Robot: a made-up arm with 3 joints. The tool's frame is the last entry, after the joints.
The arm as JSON. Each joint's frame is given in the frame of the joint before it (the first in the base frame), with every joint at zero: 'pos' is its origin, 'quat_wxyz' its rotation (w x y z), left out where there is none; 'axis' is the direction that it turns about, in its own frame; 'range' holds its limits. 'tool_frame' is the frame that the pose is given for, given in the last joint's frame.
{
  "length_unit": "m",
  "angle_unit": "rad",
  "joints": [
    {
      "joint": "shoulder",
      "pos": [
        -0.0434,
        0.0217,
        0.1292
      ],
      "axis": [
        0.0,
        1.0,
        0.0
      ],
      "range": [
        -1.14,
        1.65
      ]
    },
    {
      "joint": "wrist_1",
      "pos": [
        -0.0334,
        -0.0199,
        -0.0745
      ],
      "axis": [
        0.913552,
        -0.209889,
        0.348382
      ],
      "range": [
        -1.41,
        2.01
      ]
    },
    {
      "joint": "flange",
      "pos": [
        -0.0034,
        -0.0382,
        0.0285
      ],
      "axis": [
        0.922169,
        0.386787,
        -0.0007
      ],
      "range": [
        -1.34,
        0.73
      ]
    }
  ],
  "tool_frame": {
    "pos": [
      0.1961,
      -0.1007,
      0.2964
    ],
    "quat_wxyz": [
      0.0,
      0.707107,
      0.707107,
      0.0
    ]
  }
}
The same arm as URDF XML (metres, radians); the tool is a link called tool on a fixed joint. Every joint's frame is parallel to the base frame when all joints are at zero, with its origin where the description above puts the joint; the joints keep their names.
<robot name="arm">
<joint name="shoulder" type="revolute"><parent link="base"/><child link="link1"/><origin xyz="-0.0434 0.0217 0.1292"/><axis xyz="0 1 0"/><limit lower="-1.1400" upper="1.6500"/></joint>
<joint name="wrist_1" type="revolute"><parent link="link1"/><child link="link2"/><origin xyz="-0.0334 -0.0199 -0.0745"/><axis xyz="0.913552 -0.209889 0.348382"/><limit lower="-1.4100" upper="2.0100"/></joint>
<joint name="flange" type="revolute"><parent link="link2"/><child link="link3"/><origin xyz="-0.0034 -0.0382 0.0285"/><axis xyz="0.922169 0.386787 -0.0007"/><limit lower="-1.3400" upper="0.7300"/></joint>
<joint name="tool_fixed" type="fixed"><parent link="link3"/><child link="tool"/><origin xyz="0.1961 -0.1007 0.2964" rpy="3.1416 0.0000 1.5708"/></joint>
<link name="base"/>
<link name="link1"/>
<link name="link2"/>
<link name="link3"/>
<link name="tool"/>
</robot>

